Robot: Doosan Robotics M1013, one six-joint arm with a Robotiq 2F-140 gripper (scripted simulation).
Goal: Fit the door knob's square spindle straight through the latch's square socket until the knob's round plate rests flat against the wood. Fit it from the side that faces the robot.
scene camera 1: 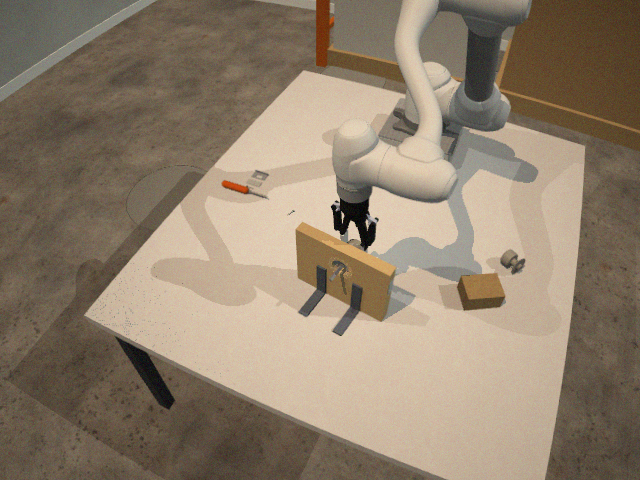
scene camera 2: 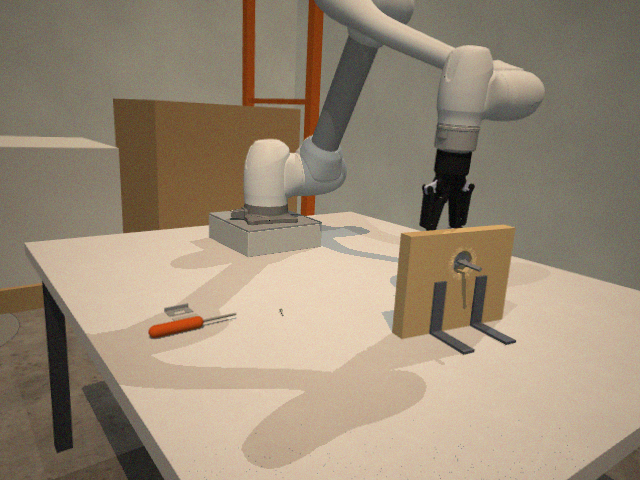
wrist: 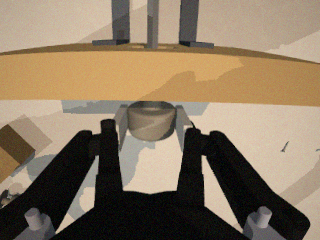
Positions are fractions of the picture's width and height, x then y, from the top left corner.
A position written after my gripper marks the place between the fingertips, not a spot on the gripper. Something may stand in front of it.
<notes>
I see my gripper (scene camera 1: 0.55,0.52), a small wooden block (scene camera 1: 0.75,0.61) and a wooden panel (scene camera 2: 0.66,0.54).
My gripper shows as well in the wrist view (wrist: 0.47,0.48). The wooden panel is seen too in scene camera 1 (scene camera 1: 0.49,0.52) and in the wrist view (wrist: 0.56,0.31).
</notes>
